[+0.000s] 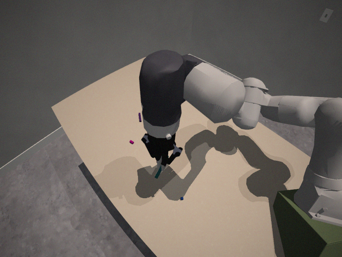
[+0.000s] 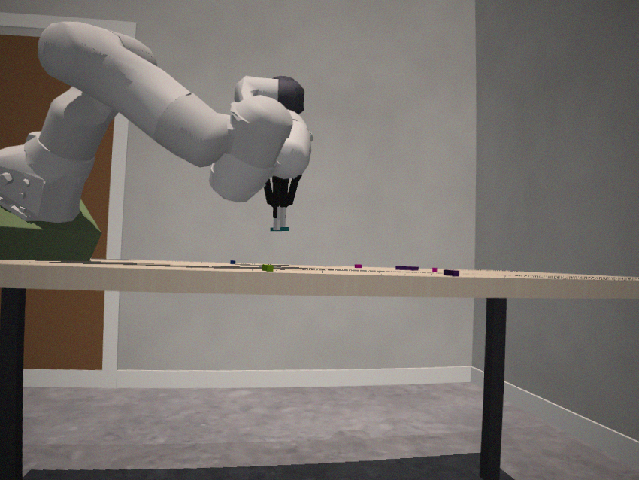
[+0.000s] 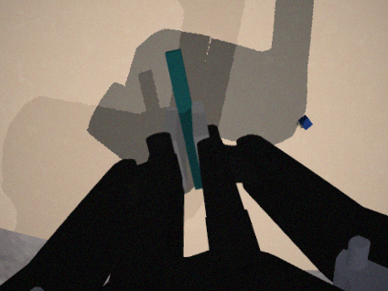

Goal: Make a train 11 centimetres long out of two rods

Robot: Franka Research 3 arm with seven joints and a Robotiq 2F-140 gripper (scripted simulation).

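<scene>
The blue rod is 13 cm below my hand, 12 cm behind it and 3 cm to the left of it. From my hand the other things lie so: lime rod: 52 cm to the right, 15 cm behind, 13 cm below; then turquoise rod: 3 cm below.
</scene>
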